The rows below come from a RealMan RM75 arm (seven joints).
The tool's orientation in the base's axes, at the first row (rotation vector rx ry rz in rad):
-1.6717, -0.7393, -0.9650
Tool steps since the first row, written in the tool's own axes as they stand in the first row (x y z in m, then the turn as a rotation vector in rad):
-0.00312, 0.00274, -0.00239, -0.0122, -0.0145, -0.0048
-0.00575, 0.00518, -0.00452, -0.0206, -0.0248, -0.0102
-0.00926, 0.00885, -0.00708, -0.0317, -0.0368, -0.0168
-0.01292, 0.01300, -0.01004, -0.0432, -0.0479, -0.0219
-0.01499, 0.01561, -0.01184, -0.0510, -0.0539, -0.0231
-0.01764, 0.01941, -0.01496, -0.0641, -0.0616, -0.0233
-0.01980, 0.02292, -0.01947, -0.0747, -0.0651, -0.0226
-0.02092, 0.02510, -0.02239, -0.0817, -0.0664, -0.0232
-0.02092, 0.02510, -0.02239, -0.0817, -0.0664, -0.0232
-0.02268, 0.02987, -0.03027, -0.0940, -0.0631, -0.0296
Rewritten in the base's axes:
0.00019, -0.00313, -0.00362, -0.0193, -0.0006, -0.0032
0.00043, -0.00591, -0.00672, -0.0333, -0.0030, -0.0049
0.00116, -0.00947, -0.01109, -0.0504, -0.0060, -0.0079
0.00213, -0.01356, -0.01576, -0.0666, -0.0079, -0.0120
0.00286, -0.01607, -0.01850, -0.0757, -0.0075, -0.0159
0.00399, -0.02019, -0.02209, -0.0886, -0.0057, -0.0237
0.00478, -0.02556, -0.02491, -0.0966, -0.0042, -0.0314
0.00535, -0.02900, -0.02645, -0.1012, -0.0045, -0.0368
0.00535, -0.02900, -0.02645, -0.1012, -0.0045, -0.0368
0.00657, -0.03794, -0.02898, -0.1060, -0.0118, -0.0481

